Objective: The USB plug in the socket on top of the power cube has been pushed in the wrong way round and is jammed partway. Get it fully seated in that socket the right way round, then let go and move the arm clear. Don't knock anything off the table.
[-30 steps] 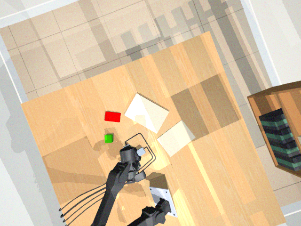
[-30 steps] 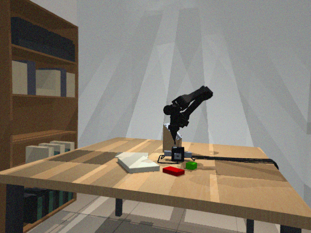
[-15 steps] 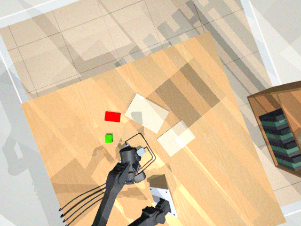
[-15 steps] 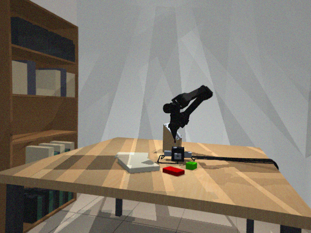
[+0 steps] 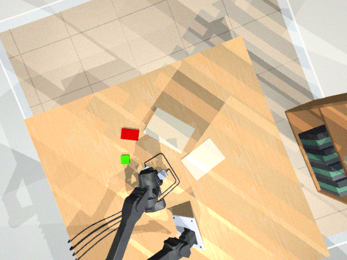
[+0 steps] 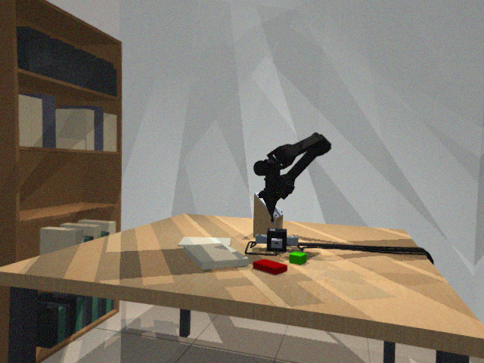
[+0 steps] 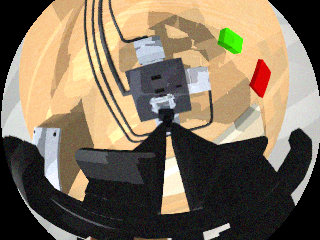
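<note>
Right now my gripper tip is 2 cm above the USB plug. Also, from my gripper tip: white sheet 4 cm ahead, 27 cm to the right, 13 cm below; book 24 cm ahead, 12 cm to the right, 12 cm below; green block 14 cm ahead, 15 cm to the left, 12 cm below.
</note>
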